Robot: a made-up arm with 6 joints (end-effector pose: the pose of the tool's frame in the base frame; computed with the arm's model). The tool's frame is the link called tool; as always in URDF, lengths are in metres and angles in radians.
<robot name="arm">
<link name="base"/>
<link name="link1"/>
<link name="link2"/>
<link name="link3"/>
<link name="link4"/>
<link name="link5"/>
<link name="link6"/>
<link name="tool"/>
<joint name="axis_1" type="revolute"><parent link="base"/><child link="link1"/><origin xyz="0 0 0.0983" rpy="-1.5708 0 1.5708"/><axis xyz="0 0 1"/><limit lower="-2.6" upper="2.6" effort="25" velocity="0.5"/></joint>
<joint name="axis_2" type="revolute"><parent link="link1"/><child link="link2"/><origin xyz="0.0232 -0.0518 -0.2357" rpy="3.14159 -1.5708 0"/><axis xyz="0 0 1"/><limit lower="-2.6" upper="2.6" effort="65" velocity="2.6"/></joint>
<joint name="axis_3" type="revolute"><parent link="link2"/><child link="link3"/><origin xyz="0.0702 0.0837 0.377" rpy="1.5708 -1.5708 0"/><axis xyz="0 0 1"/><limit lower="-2.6" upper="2.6" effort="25" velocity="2.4"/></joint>
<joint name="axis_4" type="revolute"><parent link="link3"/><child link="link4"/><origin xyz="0.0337 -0.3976 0.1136" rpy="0 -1.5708 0"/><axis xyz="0 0 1"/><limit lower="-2.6" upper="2.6" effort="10" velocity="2.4"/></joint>
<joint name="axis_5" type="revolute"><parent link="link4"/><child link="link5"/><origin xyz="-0.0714 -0.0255 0.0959" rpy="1.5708 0 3.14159"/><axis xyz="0 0 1"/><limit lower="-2.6" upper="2.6" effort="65" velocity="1.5"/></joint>
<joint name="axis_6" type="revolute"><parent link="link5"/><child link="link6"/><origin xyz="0.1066 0.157 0.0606" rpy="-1.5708 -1.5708 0"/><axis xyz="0 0 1"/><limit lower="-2.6" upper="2.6" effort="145" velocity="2.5"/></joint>
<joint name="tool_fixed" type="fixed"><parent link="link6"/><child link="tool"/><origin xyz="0.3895 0.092 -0.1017" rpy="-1.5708 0 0"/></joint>
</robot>
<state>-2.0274 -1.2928 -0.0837 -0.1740 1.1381 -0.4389</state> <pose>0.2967 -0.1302 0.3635 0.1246 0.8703 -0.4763 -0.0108</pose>
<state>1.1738 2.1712 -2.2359 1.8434 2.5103 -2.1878</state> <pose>-0.0478 -0.0570 0.2530 0.2661 0.3870 -0.3245 0.8211</pose>
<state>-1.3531 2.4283 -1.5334 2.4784 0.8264 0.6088</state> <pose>-0.0434 -0.0181 -0.3457 0.0183 -0.6470 -0.1337 0.7505</pose>
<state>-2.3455 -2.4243 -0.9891 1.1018 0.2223 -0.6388</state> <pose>0.0961 0.0828 0.3977 0.4552 -0.0519 -0.6375 -0.6194</pose>
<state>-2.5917 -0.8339 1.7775 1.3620 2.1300 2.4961</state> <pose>0.3465 -0.4765 0.8469 0.3750 0.7039 0.0607 0.6002</pose>
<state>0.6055 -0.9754 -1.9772 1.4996 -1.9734 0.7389</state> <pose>-0.1046 -0.0639 0.0868 0.0890 -0.0021 0.9440 -0.3176</pose>
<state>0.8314 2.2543 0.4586 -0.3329 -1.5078 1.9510</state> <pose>0.6172 0.8250 -0.4555 0.7296 -0.0228 0.5755 0.3687</pose>
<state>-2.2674 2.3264 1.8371 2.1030 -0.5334 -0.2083</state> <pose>0.3523 -0.6164 1.1159 0.9178 0.0330 -0.3653 0.1518</pose>
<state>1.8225 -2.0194 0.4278 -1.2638 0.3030 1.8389</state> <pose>0.0603 -0.2361 -0.0076 0.3586 -0.0299 -0.7380 0.5708</pose>
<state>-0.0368 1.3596 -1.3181 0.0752 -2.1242 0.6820</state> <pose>0.0385 0.3582 0.5455 0.5665 -0.1124 -0.3964 0.7137</pose>
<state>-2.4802 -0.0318 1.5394 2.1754 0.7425 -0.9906</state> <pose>0.1515 -0.9250 0.3892 0.6016 0.6410 0.1435 -0.4546</pose>
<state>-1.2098 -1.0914 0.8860 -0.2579 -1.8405 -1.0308</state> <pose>0.0593 0.2590 0.3199 0.5990 0.1861 0.7045 -0.3320</pose>
